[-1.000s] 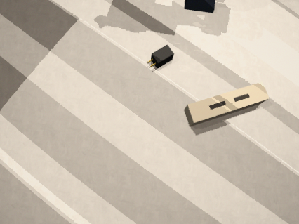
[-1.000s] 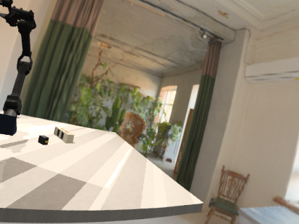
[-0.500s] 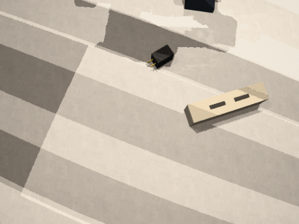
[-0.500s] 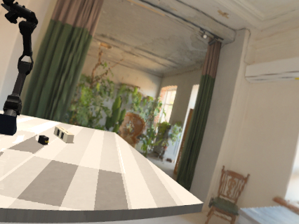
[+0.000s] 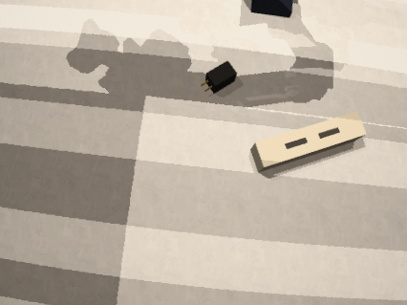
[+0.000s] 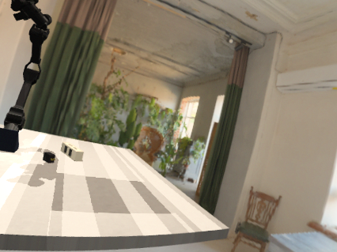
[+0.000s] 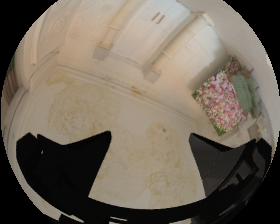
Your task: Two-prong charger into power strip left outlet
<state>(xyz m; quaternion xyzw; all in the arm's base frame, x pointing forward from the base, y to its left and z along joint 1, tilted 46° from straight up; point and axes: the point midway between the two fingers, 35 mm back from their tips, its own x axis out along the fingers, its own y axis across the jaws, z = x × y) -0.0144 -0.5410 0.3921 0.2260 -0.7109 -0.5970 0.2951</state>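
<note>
Right now the black two-prong charger is 36 cm ahead of my gripper tip, 4 cm to the left of it and 72 cm below it.
</note>
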